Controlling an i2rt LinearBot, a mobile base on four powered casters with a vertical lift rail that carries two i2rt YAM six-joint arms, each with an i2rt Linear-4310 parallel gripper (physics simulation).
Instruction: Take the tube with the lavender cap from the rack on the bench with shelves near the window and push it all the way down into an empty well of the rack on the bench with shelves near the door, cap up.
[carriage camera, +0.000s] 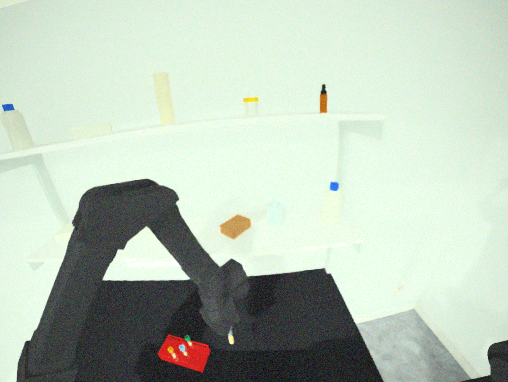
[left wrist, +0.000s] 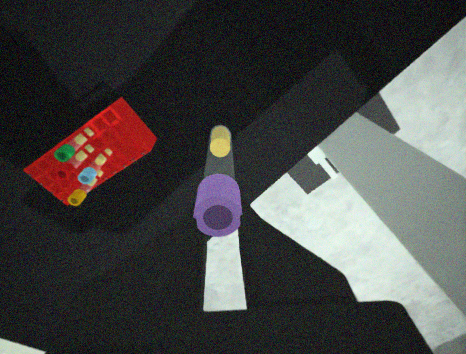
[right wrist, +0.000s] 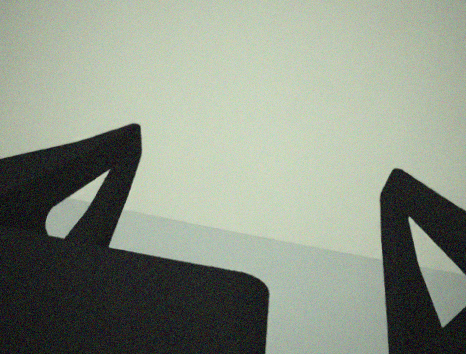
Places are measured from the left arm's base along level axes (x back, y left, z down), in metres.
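Pixels of known places: left gripper, fingertip midpoint: (carriage camera: 225, 332) (left wrist: 221, 207); right gripper, fingertip midpoint: (right wrist: 263, 159).
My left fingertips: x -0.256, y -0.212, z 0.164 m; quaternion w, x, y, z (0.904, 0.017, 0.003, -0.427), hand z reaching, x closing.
Observation:
Ahead of a thing's pixels: the offset from my left fingertips to its top centre. "spot": to the spot under its first point. Level surfaces: height alone.
My left gripper (carriage camera: 230, 328) (left wrist: 221, 207) is shut on the tube with the lavender cap {dy -0.009, dx -0.010, dz -0.028 m} (carriage camera: 231, 339) (left wrist: 218, 192). The tube's pale yellow lower end points down over the black bench top {dz +0.351 m} (carriage camera: 300, 310), and the cap is nearest the left wrist camera. The fingers are hard to make out against the dark. A red rack {dy +0.241, dx -0.065, dz +0.294 m} (carriage camera: 196, 362) (left wrist: 138, 134) lies to the left of the tube, apart from it. It holds tubes with green {dy +0.214, dx -0.092, dz +0.232 m} (carriage camera: 188, 339) (left wrist: 65, 152), light blue {dy +0.223, dx -0.050, dz +0.232 m} (carriage camera: 182, 348) (left wrist: 87, 175) and yellow {dy +0.268, dx -0.038, dz +0.232 m} (carriage camera: 171, 350) (left wrist: 77, 197) caps. Some wells look empty. My right gripper (right wrist: 263, 159) is open and empty.
Behind the bench, a lower shelf (carriage camera: 300, 248) bears a brown block {spot: dy -0.009, dx -0.345, dz -0.146 m} (carriage camera: 235, 227), a pale blue container {spot: dy -0.174, dx -0.397, dz -0.168 m} (carriage camera: 275, 214) and a blue-capped bottle {spot: dy -0.414, dx -0.386, dz -0.197 m} (carriage camera: 333, 206). An upper shelf {dz -0.562 m} (carriage camera: 210, 121) bears a tall beige cylinder {spot: dy +0.198, dx -0.389, dz -0.650 m} (carriage camera: 164, 99), a yellow-lidded jar {spot: dy -0.105, dx -0.389, dz -0.594 m} (carriage camera: 251, 106) and an orange-brown bottle {spot: dy -0.343, dx -0.365, dz -0.594 m} (carriage camera: 323, 103).

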